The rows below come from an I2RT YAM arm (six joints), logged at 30 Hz.
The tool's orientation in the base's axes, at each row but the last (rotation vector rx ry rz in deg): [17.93 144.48 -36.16]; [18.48 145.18 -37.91]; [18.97 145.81 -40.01]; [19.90 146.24 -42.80]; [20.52 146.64 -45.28]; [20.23 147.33 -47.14]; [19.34 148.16 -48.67]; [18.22 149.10 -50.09]
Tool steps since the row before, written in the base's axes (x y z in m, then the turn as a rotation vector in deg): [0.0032 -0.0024 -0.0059 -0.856 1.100 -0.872]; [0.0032 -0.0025 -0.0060 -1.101 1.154 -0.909]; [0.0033 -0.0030 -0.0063 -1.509 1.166 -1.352]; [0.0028 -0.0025 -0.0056 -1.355 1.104 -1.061]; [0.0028 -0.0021 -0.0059 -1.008 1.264 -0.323]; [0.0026 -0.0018 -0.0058 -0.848 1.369 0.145]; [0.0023 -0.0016 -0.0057 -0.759 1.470 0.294]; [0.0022 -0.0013 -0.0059 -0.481 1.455 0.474]
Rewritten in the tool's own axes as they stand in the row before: [0.0002 0.0012 0.0070 1.289 0.990 -0.248]; [0.0002 0.0013 0.0071 1.521 0.967 -0.347]; [0.0000 0.0012 0.0076 2.096 1.020 -0.174]; [0.0001 0.0014 0.0066 1.813 0.895 -0.303]; [0.0001 0.0021 0.0065 1.178 0.802 -0.830]; [0.0002 0.0024 0.0062 0.833 0.711 -1.189]; [0.0003 0.0025 0.0058 0.699 0.745 -1.334]; [0.0004 0.0028 0.0058 0.371 0.728 -1.380]
